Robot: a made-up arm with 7 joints.
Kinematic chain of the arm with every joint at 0, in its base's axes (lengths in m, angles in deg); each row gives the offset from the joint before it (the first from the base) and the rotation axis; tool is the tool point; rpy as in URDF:
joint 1: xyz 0 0 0 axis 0.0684 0.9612 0.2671
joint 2: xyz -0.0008 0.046 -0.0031 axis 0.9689 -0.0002 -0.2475
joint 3: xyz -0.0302 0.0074 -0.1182 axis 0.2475 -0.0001 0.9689
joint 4: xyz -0.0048 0 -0.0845 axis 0.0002 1 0
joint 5: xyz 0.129 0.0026 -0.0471 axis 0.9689 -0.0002 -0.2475
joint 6: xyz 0.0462 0 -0.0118 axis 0.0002 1 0
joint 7: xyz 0.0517 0 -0.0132 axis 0.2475 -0.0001 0.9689
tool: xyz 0 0 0 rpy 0 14.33 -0.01
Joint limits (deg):
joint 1: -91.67..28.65
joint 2: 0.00..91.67
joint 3: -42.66..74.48
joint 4: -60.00..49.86
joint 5: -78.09..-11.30
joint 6: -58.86..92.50
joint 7: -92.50..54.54
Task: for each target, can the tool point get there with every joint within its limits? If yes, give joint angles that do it. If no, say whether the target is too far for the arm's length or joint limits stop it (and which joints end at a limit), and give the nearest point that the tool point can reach.
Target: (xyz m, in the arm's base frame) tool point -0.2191 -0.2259 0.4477
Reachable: no: too far | nearest point -0.0344 0.0673 0.2043 | short by 0.423 m
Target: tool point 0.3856 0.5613 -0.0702
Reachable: no: too far | nearest point 0.2651 0.3922 -0.0462 | short by 0.209 m
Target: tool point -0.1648 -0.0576 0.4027
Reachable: no: joint limits stop it (at a limit: joint 1, joint 2, joint 5) | nearest point -0.0422 0.0947 0.2266 | short by 0.263 m
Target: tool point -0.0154 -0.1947 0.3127
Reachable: no: joint limits stop it (at a limit: joint 1, joint 2, joint 5) | nearest point 0.0910 -0.1114 0.1475 | short by 0.213 m
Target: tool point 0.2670 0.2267 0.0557
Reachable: yes | joints -21.40 83.33 8.20 -2.24 -54.11 -15.76 25.52
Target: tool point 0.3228 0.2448 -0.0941
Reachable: yes | joints -51.37 64.78 -22.08 29.66 -64.47 67.10 -79.81
